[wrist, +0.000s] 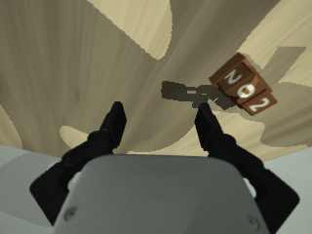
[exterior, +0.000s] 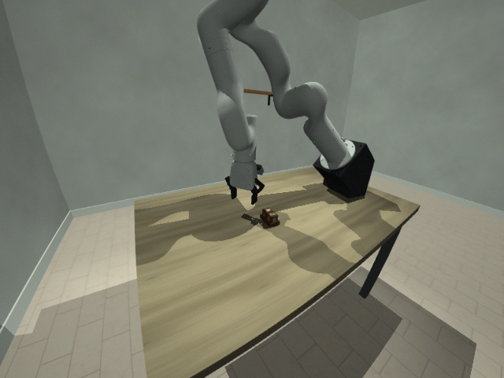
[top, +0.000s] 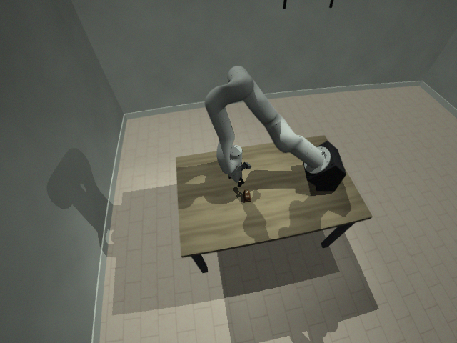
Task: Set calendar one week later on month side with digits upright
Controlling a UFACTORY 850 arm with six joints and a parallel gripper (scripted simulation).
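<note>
Right now my hand is 70 mm to the right of the brown digit cube, 70 mm past it and 50 mm above it. From my hand the other things lie so: brown tray: 90 mm to the left, 80 mm behind, 60 mm below.
</note>
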